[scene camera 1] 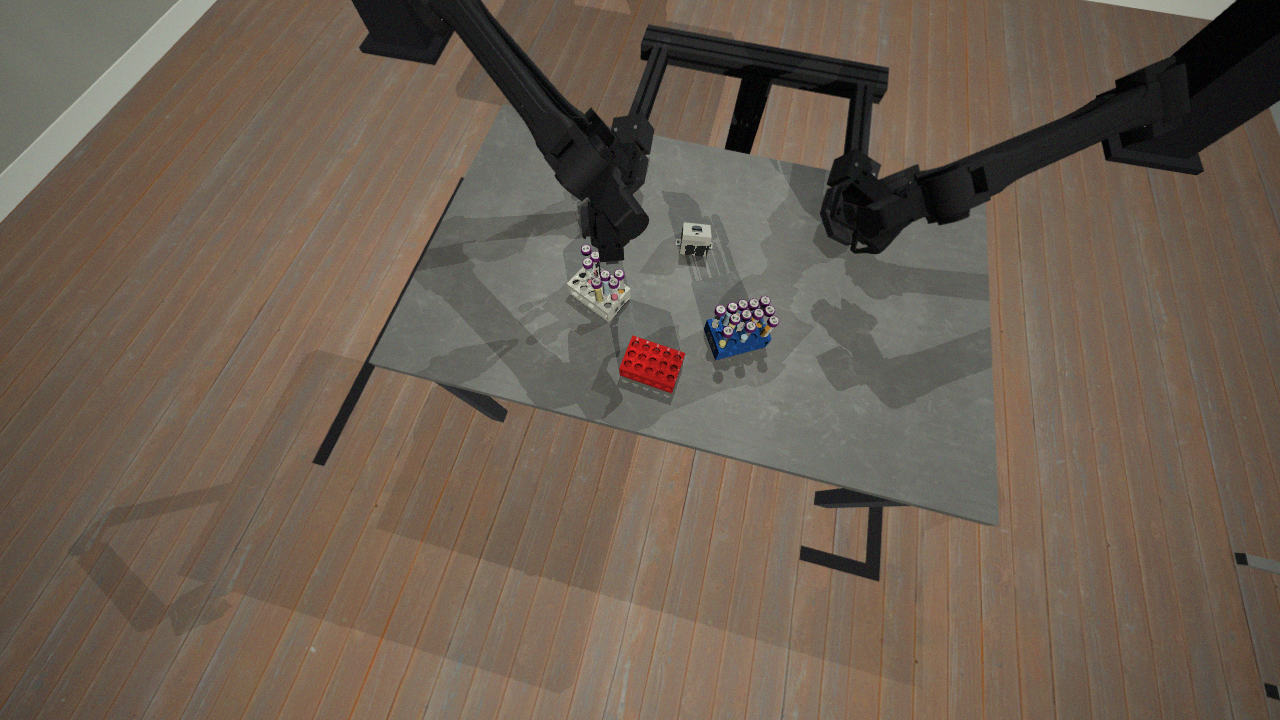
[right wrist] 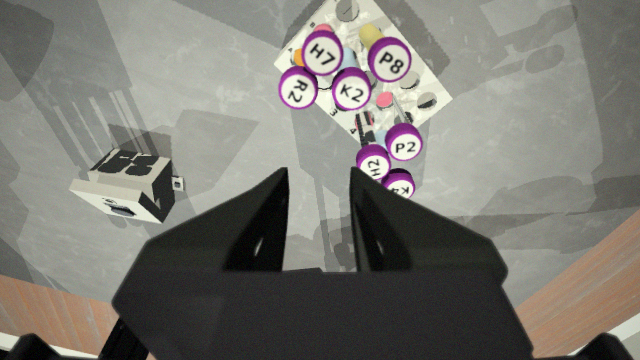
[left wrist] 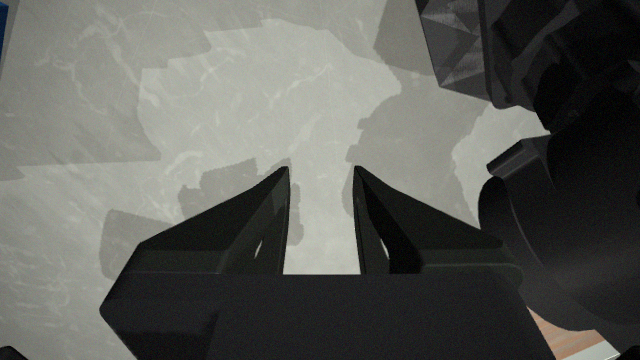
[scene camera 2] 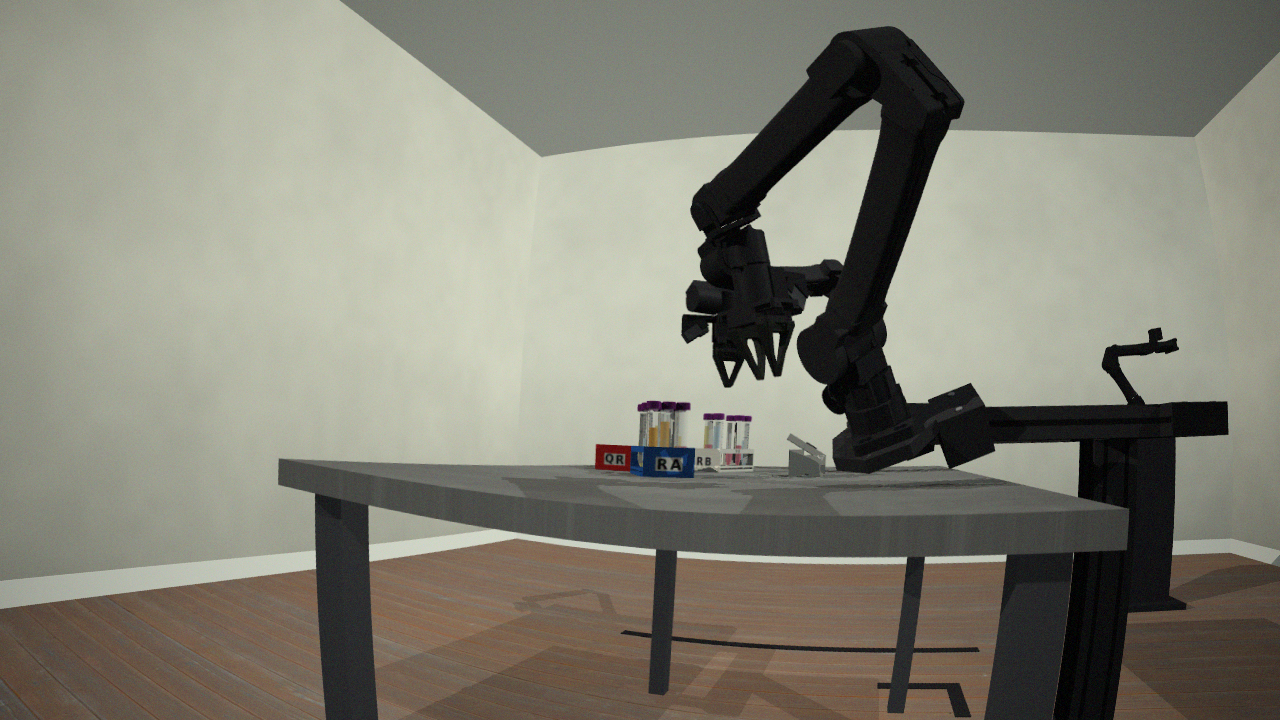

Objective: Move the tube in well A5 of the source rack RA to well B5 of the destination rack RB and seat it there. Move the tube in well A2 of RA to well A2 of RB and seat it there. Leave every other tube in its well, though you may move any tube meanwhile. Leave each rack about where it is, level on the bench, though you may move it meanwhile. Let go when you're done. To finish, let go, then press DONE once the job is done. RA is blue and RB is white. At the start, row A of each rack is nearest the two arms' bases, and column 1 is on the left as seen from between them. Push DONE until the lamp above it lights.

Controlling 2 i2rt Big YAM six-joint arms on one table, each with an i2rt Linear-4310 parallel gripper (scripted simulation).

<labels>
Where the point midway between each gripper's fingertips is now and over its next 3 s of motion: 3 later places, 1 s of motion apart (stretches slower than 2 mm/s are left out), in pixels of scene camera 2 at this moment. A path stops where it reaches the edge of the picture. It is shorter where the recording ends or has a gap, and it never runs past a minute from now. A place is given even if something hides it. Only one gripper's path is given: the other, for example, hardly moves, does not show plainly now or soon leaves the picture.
The right gripper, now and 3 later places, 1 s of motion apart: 728,386; 753,390; 749,405; 749,414
</labels>
